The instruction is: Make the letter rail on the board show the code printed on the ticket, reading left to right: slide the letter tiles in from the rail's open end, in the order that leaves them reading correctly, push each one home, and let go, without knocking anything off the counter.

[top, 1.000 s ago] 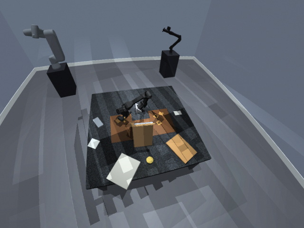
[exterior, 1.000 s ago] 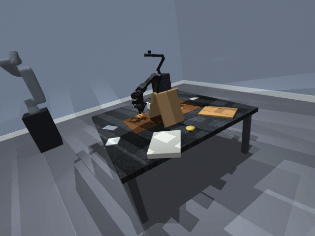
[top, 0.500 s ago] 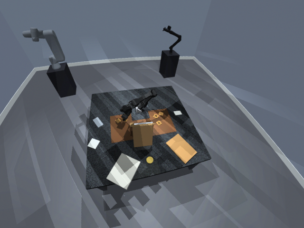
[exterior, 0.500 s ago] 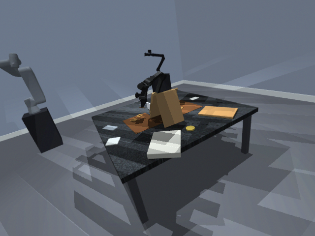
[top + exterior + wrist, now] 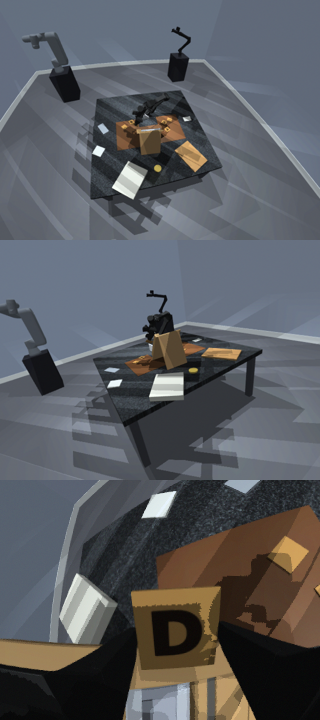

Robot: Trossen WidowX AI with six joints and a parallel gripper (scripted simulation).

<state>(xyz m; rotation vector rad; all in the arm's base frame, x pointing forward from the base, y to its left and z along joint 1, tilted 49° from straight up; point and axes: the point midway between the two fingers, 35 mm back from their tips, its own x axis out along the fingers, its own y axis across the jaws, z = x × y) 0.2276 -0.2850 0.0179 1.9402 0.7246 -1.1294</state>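
The white ticket is 20 cm to the left of my gripper tip, 14 cm below it and 2 cm ahead of it. From my gripper tip the other things lie so: white box (45 cm ahead, 19 cm below, 17 cm to the right); then brown mat (21 cm below, 17 cm to the left, 7 cm behind); then flat tan slab (48 cm to the left, 41 cm ahead, 21 cm below).
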